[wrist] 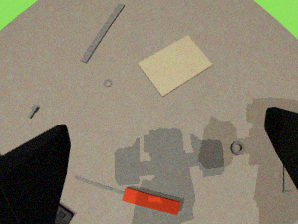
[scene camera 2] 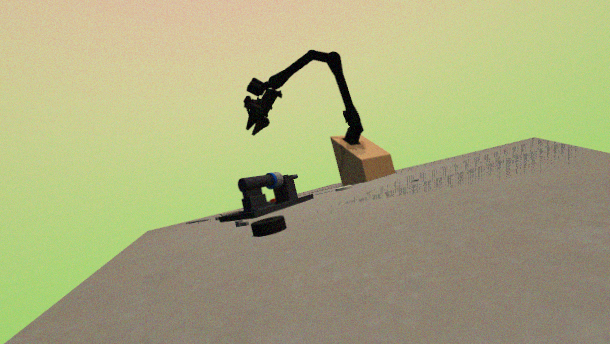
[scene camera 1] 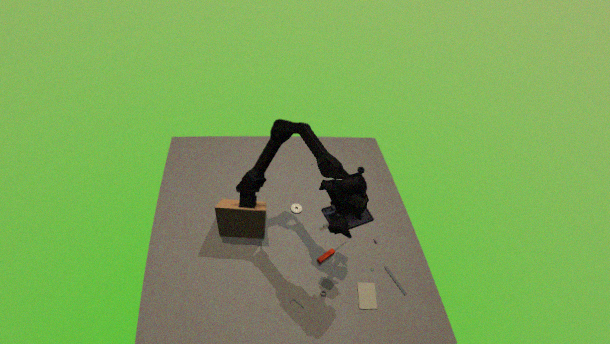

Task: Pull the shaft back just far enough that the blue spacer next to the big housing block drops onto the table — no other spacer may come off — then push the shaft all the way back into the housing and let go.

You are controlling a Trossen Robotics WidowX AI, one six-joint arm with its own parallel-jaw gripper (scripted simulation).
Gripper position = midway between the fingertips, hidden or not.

Note:
My gripper (scene camera 1: pixel 355 228) is open, holding nothing. Also in view: a red-handled screwdriver (wrist: pixel 137 197) and a beige card (wrist: pixel 170 67).
My gripper also shows in the wrist view (wrist: pixel 171 126) and in scene camera 2 (scene camera 2: pixel 250 132).

